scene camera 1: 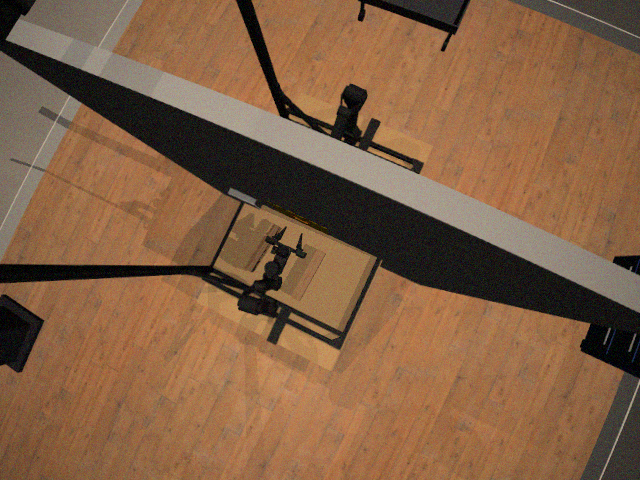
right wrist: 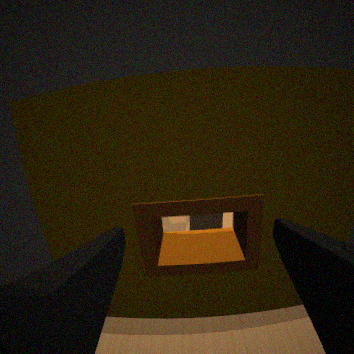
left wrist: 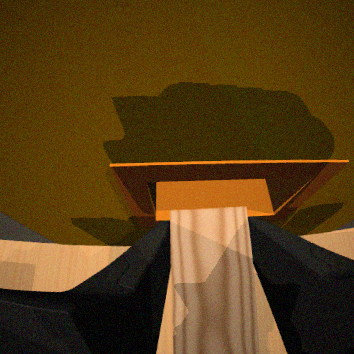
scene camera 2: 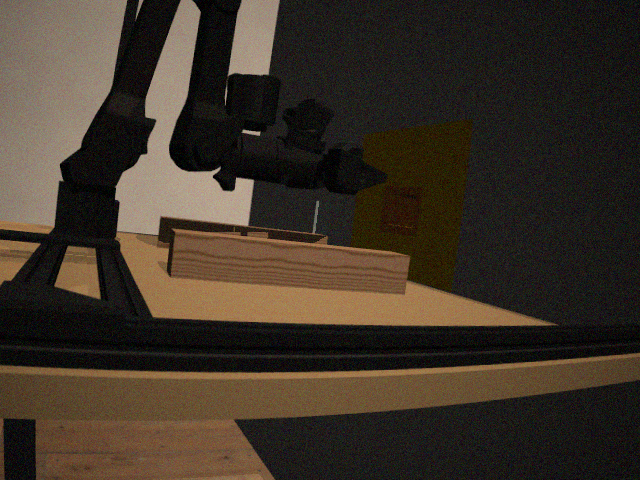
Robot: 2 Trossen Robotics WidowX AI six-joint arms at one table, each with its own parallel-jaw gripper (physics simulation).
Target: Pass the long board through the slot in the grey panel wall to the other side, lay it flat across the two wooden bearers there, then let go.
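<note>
My left gripper [left wrist: 208, 227] is shut on the long board [left wrist: 212, 300], whose far end shows at the lower edge of the slot frame [left wrist: 225, 171] in the left wrist view; whether that end is inside the slot is unclear. The slot frame also shows in scene camera 2 [scene camera 2: 385, 210] and the right wrist view [right wrist: 197, 207], with no board visible in its opening. My right gripper [scene camera 1: 292, 231] [right wrist: 199, 232] is open and empty, facing the slot from the bearers' side. Two wooden bearers, one [scene camera 1: 263, 248] [scene camera 2: 196, 226] and another [scene camera 1: 312, 272] [scene camera 2: 289, 261], lie below it on the table.
The tall grey panel wall [scene camera 1: 310, 139] [scene camera 2: 542, 155] separates the two arms. A yellow panel [scene camera 2: 444, 180] [left wrist: 200, 40] [right wrist: 150, 125] surrounds the slot. A small grey block [scene camera 1: 242, 196] is at the wall's foot by the table corner. Black frame rails [scene camera 2: 336, 335] run along the table edge.
</note>
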